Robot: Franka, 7 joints.
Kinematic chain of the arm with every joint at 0, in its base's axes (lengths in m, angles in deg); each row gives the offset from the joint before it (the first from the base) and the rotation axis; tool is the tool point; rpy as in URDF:
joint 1: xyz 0 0 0.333 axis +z
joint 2: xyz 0 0 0 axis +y
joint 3: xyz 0 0 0.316 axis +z
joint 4: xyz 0.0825 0 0 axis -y
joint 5: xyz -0.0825 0 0.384 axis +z
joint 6: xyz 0 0 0 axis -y
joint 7: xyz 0.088 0 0 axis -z
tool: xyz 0 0 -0.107 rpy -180 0 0
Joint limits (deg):
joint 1: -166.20..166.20
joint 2: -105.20..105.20
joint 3: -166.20..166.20
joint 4: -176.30..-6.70
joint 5: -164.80..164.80
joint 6: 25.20..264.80
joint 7: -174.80..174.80
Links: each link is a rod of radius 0.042 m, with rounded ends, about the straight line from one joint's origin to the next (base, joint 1, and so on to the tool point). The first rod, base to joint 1, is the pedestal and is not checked.
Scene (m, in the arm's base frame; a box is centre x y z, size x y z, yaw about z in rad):
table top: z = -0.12
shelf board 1: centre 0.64 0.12 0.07 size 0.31 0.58 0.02 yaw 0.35
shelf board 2: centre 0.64 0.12 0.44 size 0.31 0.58 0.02 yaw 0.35
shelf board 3: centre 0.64 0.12 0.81 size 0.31 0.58 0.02 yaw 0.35
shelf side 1: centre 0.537 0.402 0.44 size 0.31 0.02 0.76 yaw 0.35
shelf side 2: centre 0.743 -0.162 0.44 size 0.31 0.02 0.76 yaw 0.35
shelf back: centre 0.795 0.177 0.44 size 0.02 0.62 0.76 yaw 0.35
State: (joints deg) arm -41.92 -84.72 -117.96 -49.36 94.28 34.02 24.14
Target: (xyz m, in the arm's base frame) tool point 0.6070 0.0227 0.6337
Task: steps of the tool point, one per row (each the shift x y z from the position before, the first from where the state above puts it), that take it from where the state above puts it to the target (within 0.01 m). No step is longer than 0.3 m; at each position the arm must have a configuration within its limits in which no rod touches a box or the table.
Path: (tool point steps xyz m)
1: 0.0315 -0.2131 0.1774
2: 0.1500 -0.1931 0.1470
3: 0.2437 -0.1153 0.0912
4: 0.2787 -0.0003 0.0188
5: 0.2396 0.1140 -0.0561
6: 0.1383 0.1875 -0.1178
7: 0.0655 0.0153 0.0067
8: 0.0631 0.0223 0.0006
9: 0.0590 0.0309 -0.0073

